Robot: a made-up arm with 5 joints. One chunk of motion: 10 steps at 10 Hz.
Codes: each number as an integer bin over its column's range. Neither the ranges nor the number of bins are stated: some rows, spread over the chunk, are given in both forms.
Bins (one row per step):
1: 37 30 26 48 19 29
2: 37 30 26 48 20 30
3: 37 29 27 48 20 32
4: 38 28 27 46 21 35
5: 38 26 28 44 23 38
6: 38 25 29 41 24 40
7: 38 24 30 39 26 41
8: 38 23 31 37 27 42
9: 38 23 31 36 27 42
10: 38 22 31 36 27 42
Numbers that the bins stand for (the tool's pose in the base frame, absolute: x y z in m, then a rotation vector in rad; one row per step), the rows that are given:
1: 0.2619 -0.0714 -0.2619 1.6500 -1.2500 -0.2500
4: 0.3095 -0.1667 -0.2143 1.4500 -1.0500 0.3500
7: 0.3095 -0.3571 -0.0714 0.7500 -0.5500 0.9500
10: 0.3095 -0.4524 -0.0238 0.4500 -0.4500 1.0500
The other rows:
2: 0.2619 -0.0714 -0.2619 1.6500 -1.1500 -0.1500
3: 0.2619 -0.1190 -0.2143 1.6500 -1.1500 0.0500
5: 0.3095 -0.2619 -0.1667 1.2500 -0.8500 0.6500
6: 0.3095 -0.3095 -0.1190 0.9500 -0.7500 0.8500
8: 0.3095 -0.4048 -0.0238 0.5500 -0.4500 1.0500
9: 0.3095 -0.4048 -0.0238 0.4500 -0.4500 1.0500

